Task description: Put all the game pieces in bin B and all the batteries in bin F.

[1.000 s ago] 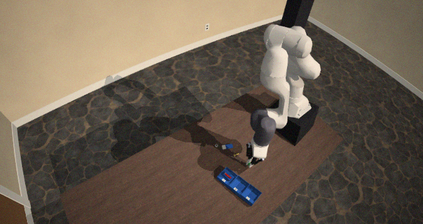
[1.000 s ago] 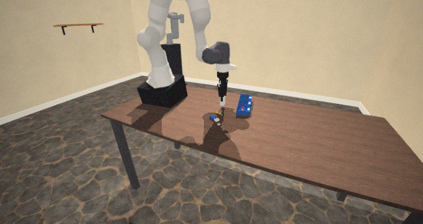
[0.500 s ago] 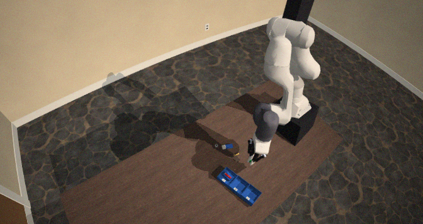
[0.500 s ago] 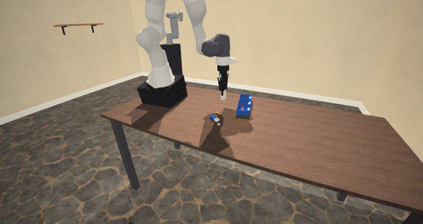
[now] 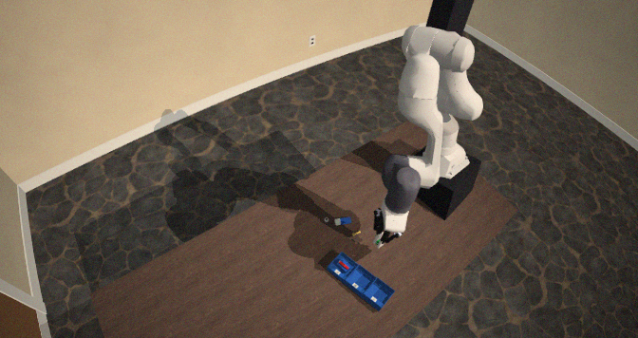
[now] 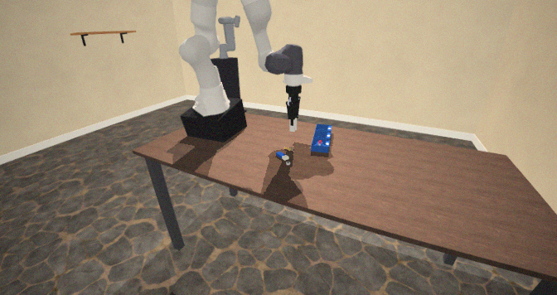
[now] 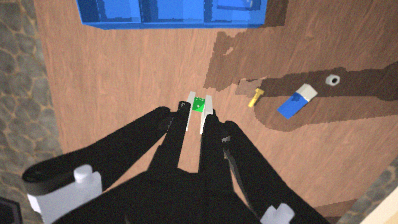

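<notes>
The green game piece is 3 cm below my hand. The rest, counted from my hand: red battery (15 cm ahead, 7 cm below, 1 cm to the left); yellow piece (10 cm to the right, 9 cm below, 4 cm ahead); blue bin block (12 cm ahead, 9 cm to the left, 7 cm below).
</notes>
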